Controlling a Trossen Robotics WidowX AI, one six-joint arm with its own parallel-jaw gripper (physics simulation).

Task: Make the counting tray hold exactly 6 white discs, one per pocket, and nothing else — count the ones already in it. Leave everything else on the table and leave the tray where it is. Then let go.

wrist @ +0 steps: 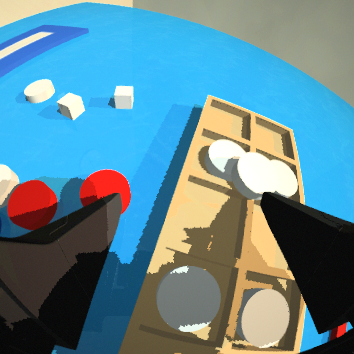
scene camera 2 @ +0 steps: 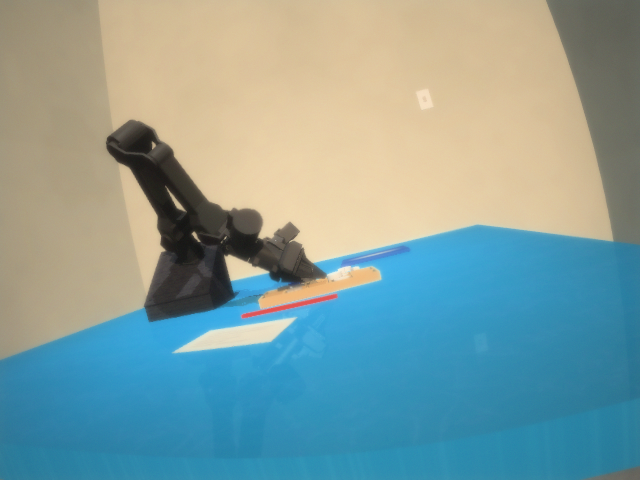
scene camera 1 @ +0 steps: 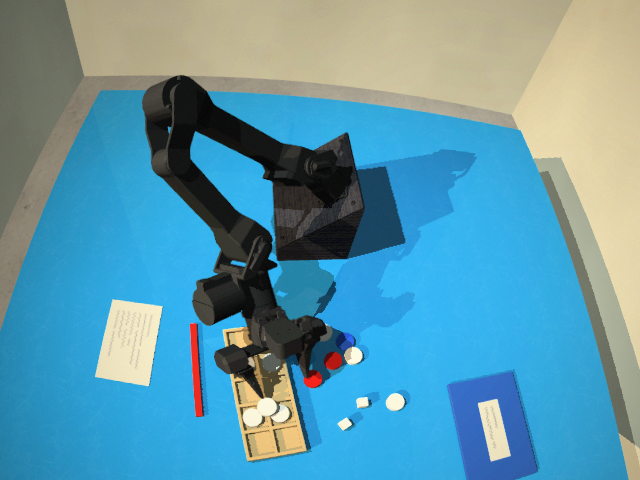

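The wooden counting tray (scene camera 1: 289,440) (scene camera 2: 362,278) (wrist: 227,118) has two columns of pockets. Two white discs (scene camera 1: 281,414) (scene camera 1: 251,417) (wrist: 221,154) (wrist: 286,179) lie side by side near its far end in the wrist view. A third white disc (scene camera 1: 267,406) (wrist: 253,176) rests raised between them, overlapping both. Two more discs, a shaded one (scene camera 1: 271,362) (wrist: 189,298) and a pale one (wrist: 265,317), lie in neighbouring pockets nearer the arm. My gripper (scene camera 1: 284,386) (wrist: 193,199) is open and empty, its fingers straddling the tray's near-side edge low over it. The arm partly hides the tray's base-side end.
Red discs (scene camera 1: 312,379) (scene camera 1: 333,360), a blue disc (scene camera 1: 343,340) and white discs (scene camera 1: 353,355) (scene camera 1: 395,401) lie beside the tray. Two white cubes (scene camera 1: 363,402) (scene camera 1: 345,423) are nearby. A red bar (scene camera 1: 196,369), a paper sheet (scene camera 1: 129,342) and a blue folder (scene camera 1: 465,413) lie farther out.
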